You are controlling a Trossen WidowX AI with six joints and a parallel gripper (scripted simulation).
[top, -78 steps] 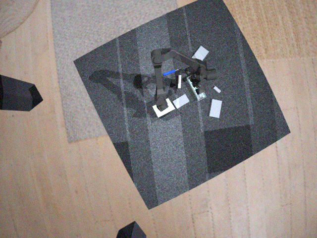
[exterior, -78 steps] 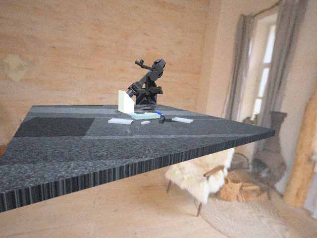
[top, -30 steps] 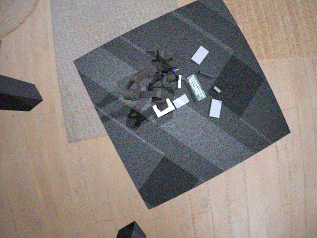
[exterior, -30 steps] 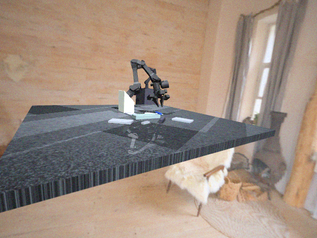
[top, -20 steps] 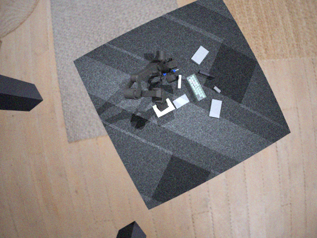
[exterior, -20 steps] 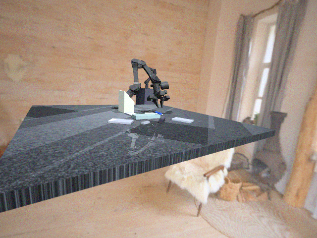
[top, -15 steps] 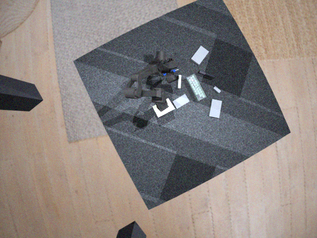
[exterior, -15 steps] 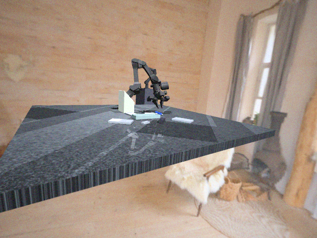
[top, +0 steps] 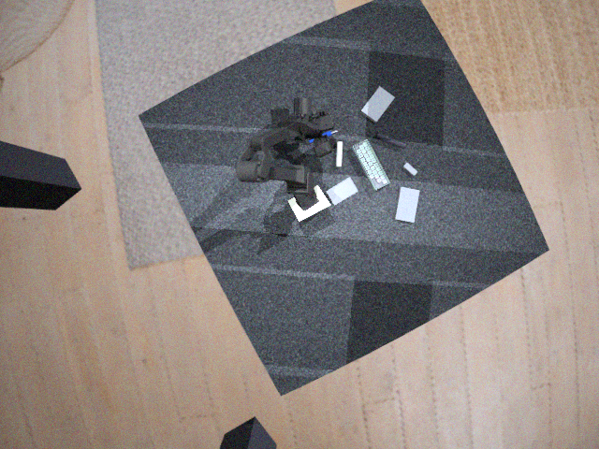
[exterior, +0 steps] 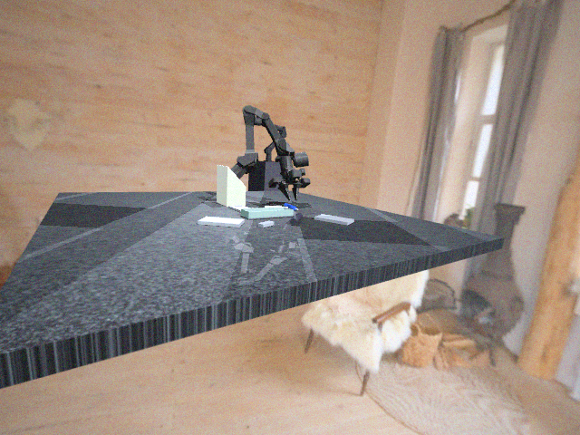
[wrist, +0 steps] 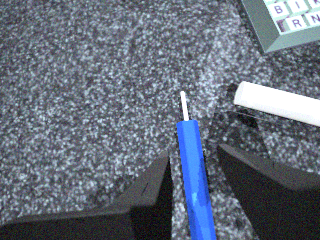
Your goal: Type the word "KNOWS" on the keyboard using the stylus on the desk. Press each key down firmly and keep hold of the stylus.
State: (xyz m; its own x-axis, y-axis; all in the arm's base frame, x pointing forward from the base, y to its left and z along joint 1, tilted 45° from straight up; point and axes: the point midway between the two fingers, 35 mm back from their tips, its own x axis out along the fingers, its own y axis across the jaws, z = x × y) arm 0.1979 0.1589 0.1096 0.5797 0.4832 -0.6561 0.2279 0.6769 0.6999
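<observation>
The blue stylus is 30 mm below my gripper tip, 10 mm to the right of it and 10 mm ahead of it. From my gripper tip the other things lie so: thin white tip: 40 mm ahead, 30 mm below, 10 mm to the right; dark cylinder: 210 mm ahead, 160 mm to the right, 30 mm below; white stick: 100 mm to the right, 30 mm below.
</observation>
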